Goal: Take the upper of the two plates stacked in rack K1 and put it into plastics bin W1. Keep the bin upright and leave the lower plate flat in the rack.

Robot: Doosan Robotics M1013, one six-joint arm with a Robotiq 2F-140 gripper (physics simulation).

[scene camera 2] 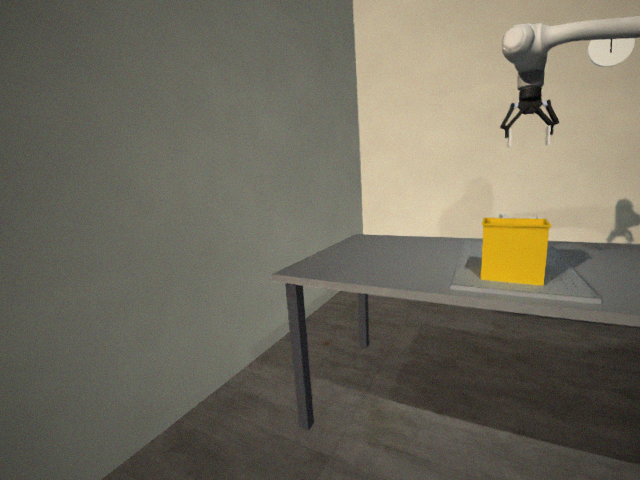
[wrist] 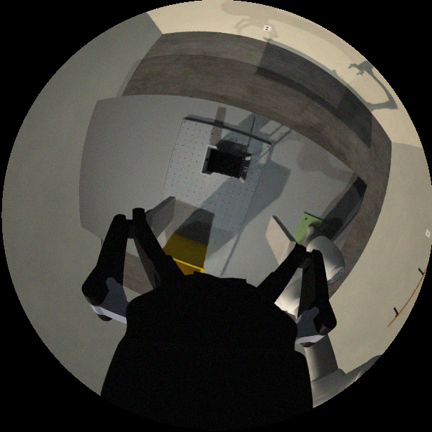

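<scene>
My gripper is open with nothing between its fingers. It hangs fingers-down, high above the table. The yellow bin W1 stands upright on the perforated board; in the wrist view it is partly hidden behind the gripper. Rack K1, with a pale left wall, stands on the board farther toward the far edge. A dark, flat plate surface shows inside it; I cannot tell the two stacked plates apart. In the scene view the rack is mostly hidden behind the bin.
The perforated board lies on the grey table. A green plate lies beside the arm's base at the right in the wrist view. The white arm reaches in from the right in the scene view. Shadows cross the board.
</scene>
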